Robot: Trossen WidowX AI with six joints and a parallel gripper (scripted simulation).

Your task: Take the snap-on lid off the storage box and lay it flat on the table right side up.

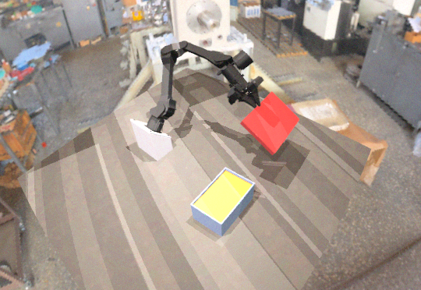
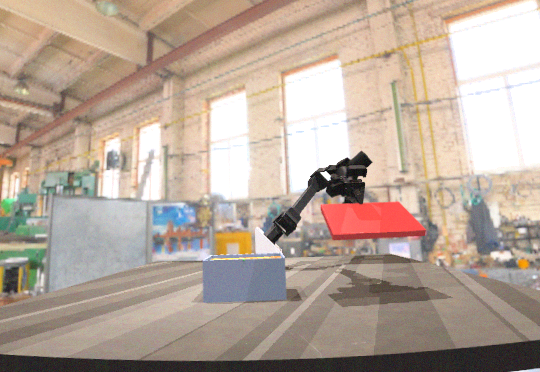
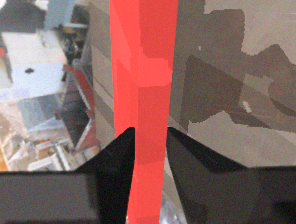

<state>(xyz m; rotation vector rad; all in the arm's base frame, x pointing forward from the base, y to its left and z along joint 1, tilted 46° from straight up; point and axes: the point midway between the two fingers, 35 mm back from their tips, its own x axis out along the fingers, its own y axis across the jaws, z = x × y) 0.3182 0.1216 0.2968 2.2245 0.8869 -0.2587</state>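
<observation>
The flat red lid is 70 mm ahead of my gripper tip and 40 mm below it. From my gripper tip the other things lie so: storage box (350 mm to the right, 180 mm below, 100 mm ahead).
</observation>
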